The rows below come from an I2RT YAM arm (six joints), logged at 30 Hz.
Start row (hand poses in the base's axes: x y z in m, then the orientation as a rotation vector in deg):
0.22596 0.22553 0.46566 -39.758 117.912 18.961
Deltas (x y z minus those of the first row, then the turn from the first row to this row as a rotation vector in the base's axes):
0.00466 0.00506 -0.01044 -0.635 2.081 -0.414
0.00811 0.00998 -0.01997 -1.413 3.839 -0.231
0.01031 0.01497 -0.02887 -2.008 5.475 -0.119
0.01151 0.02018 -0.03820 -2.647 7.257 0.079
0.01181 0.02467 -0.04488 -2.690 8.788 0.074
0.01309 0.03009 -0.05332 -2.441 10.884 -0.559
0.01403 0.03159 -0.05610 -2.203 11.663 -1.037
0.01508 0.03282 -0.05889 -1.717 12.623 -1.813
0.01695 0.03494 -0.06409 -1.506 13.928 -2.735
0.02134 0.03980 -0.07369 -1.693 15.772 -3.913
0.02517 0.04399 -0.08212 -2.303 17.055 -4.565
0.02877 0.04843 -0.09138 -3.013 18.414 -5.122
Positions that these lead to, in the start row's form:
0.23062 0.23059 0.45522 -39.627 120.187 18.932
0.23407 0.23551 0.44569 -40.221 122.030 18.965
0.23627 0.24050 0.43679 -40.633 123.725 19.092
0.23747 0.24571 0.42746 -41.155 125.546 19.282
0.23777 0.25020 0.42078 -41.100 127.013 19.869
0.23905 0.25562 0.41234 -40.137 129.106 20.628
0.23999 0.25712 0.40956 -39.417 129.906 20.920
0.24104 0.25835 0.40677 -38.195 130.879 21.369
0.24291 0.26047 0.40157 -36.948 132.296 21.586
0.24730 0.26533 0.39197 -35.605 134.406 21.452
0.25113 0.26952 0.38354 -35.145 135.981 20.946
0.25473 0.27396 0.37428 -34.837 137.632 20.415

